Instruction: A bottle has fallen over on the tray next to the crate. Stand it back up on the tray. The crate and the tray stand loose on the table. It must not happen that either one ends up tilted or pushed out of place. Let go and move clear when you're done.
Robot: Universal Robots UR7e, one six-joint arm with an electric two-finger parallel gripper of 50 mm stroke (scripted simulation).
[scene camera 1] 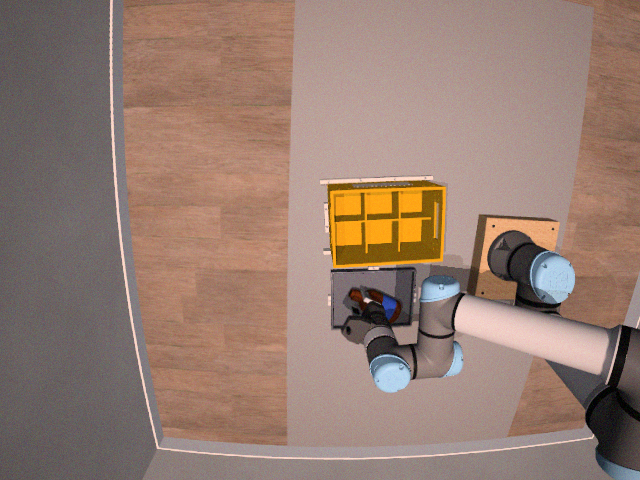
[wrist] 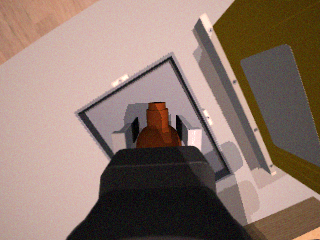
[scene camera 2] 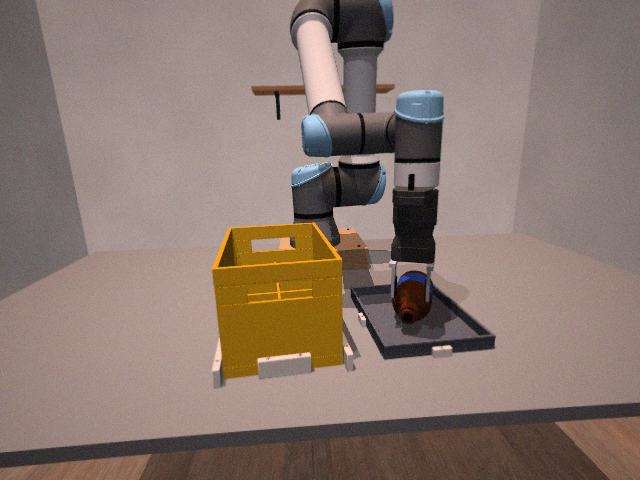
Scene:
A dark grey tray shows in scene camera 1, in the wrist view and in scene camera 2 (446, 319). The same spot on the dark grey tray: (wrist: 164, 80) is (scene camera 1: 341, 279).

